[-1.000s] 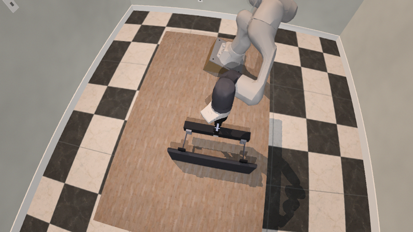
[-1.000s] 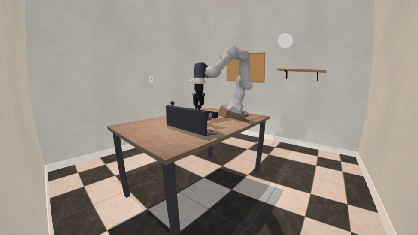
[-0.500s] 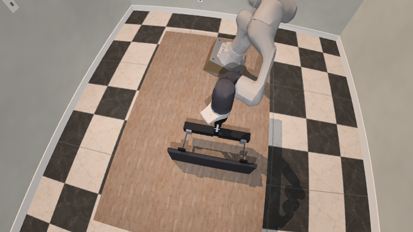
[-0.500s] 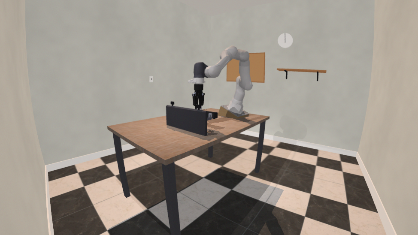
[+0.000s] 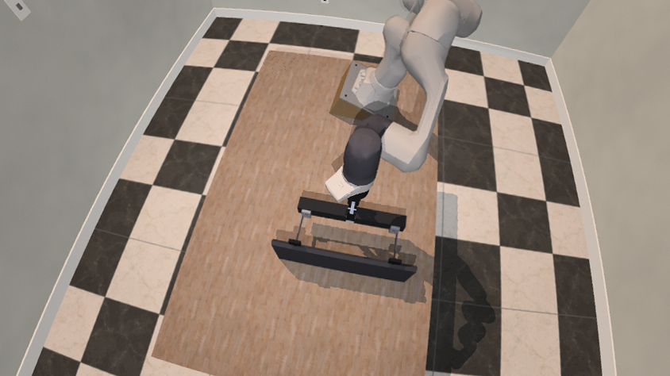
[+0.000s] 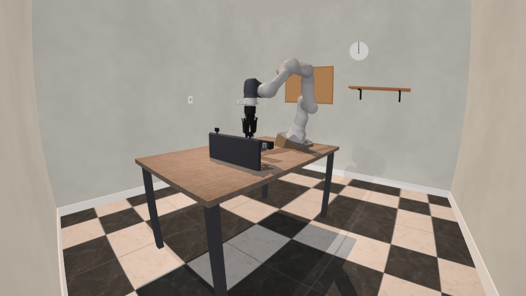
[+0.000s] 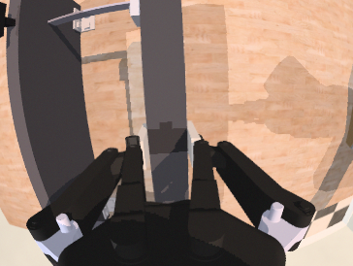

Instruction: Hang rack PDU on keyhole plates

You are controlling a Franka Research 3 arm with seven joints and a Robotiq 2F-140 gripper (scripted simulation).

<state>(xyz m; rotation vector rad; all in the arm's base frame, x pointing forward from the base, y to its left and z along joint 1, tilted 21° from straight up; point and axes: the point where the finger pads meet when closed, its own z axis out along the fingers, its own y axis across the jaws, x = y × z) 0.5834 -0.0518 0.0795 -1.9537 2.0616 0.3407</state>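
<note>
Right now my hand is 2 cm short of the rack PDU and 2 cm above it. Also, from my hand: dark upright panel 16 cm ahead, 6 cm below, 1 cm to the right.
</note>
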